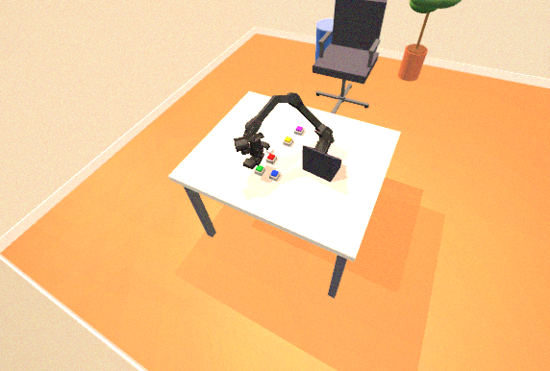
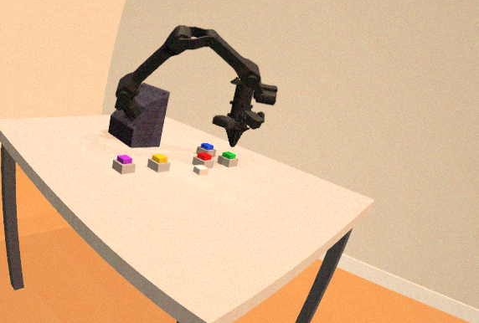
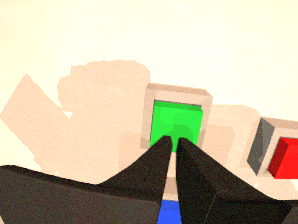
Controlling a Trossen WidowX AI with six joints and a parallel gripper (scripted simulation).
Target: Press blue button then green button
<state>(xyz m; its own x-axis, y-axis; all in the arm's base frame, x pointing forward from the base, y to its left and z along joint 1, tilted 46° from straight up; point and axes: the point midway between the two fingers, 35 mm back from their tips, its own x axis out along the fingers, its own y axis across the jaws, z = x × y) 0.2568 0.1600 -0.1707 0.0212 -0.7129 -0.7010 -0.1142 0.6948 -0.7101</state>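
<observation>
The green button is 3 cm below my gripper tip. Round my gripper tip: red button: 11 cm to the right, 3 cm below, 1 cm behind; then small white block: 16 cm to the right, 5 cm below, 4 cm ahead; then blue button: 9 cm behind, 3 cm below, 2 cm to the right.
</observation>
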